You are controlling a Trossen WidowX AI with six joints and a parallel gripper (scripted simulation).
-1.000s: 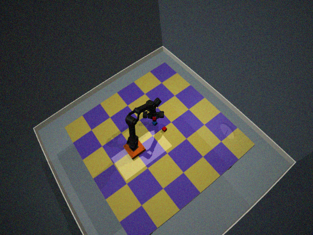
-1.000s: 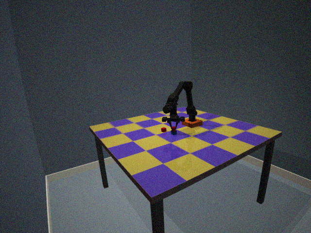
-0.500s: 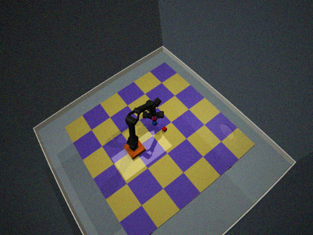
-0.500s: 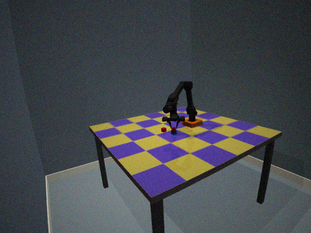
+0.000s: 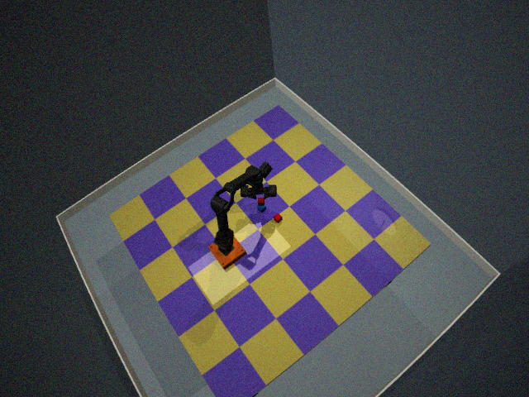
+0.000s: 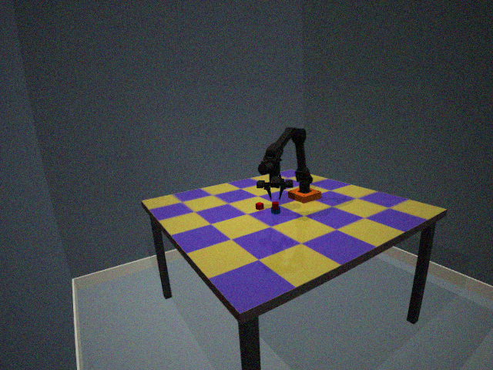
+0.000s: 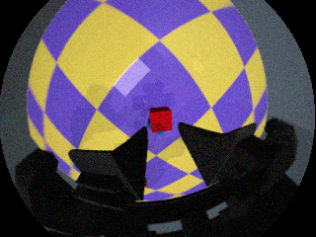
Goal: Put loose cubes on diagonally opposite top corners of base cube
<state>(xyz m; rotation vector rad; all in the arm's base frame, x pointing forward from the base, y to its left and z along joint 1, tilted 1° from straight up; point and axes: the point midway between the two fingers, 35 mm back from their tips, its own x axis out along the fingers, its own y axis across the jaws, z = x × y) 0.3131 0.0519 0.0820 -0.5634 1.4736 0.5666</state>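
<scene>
Now: gripper tip 3 cm above the red cube. Also, from my gripper tip: blue cube (1 cm behind, 1 cm to the right, 7 cm below).
</scene>
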